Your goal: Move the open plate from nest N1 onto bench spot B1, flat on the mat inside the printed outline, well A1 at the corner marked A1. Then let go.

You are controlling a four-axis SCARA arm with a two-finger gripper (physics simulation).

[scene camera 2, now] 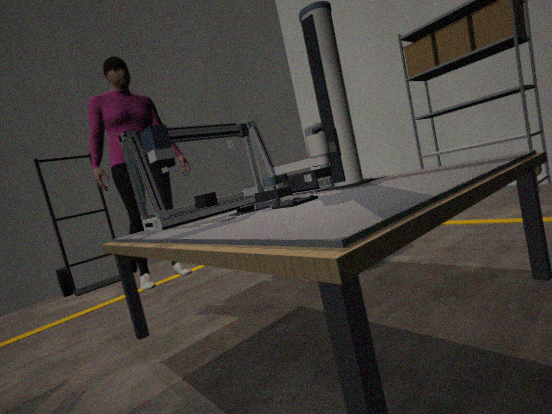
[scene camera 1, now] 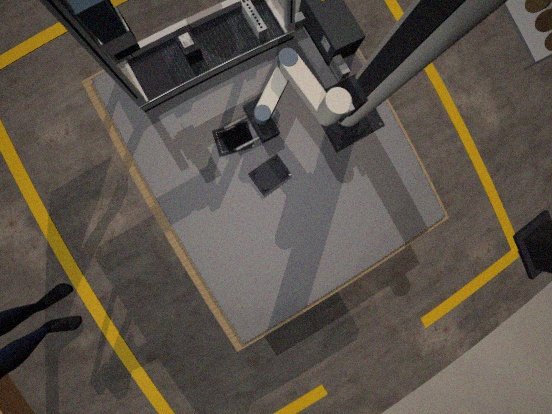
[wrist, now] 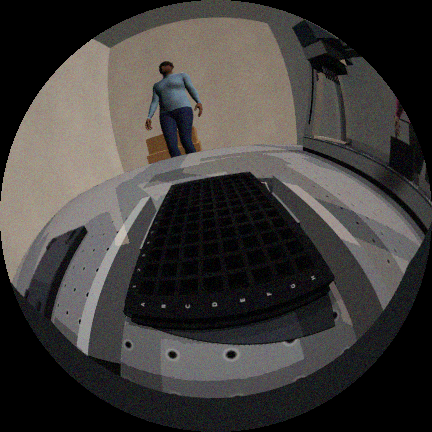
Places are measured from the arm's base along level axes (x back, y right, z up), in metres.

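Pixels of known places: gripper, fingertip midpoint: (scene camera 2: 247, 208) (scene camera 1: 230, 139) (wrist: 212, 194).
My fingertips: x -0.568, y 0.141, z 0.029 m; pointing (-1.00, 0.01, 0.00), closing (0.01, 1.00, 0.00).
Ahead of a thing's pixels: the offset from my fingertips to its top centre. "spot": to the spot under its first point. Level surfaces: height alone.
The open plate @(dx +0.029, dy +0.000, dz +0.004 m) (scene camera 1: 232, 139) (wrist: 230, 240) is black with a grid of square wells. In the wrist view its letters A to H run along the near edge, A at the left, and numbers run up the left side. My gripper (scene camera 1: 240, 135) (wrist: 212, 194) is shut on the plate, one finger along each long side. The plate is level and low over the grey mat @(dz -0.015 m) (scene camera 1: 225, 260). A dark strip shows below its near edge; I cannot tell whether it touches anything. A low dark nest block @(dx +0.080, dy -0.229, dz +0.002 m) (scene camera 1: 270, 176) (scene camera 2: 296, 201) (wrist: 55, 270) stands empty beside it. The printed outline and A1 mark cannot be made out.
A gantry frame (scene camera 1: 215, 72) (scene camera 2: 205, 131) with a dark deck stands behind the plate. A dark box @(spot: dx +0.670, dy +0.202, dz +0.099 m) (scene camera 1: 337, 27) stands beside the arm's column (scene camera 1: 410, 65) (scene camera 2: 340, 90). People (scene camera 2: 120, 115) (wrist: 175, 100) stand beyond the table (scene camera 2: 280, 263).
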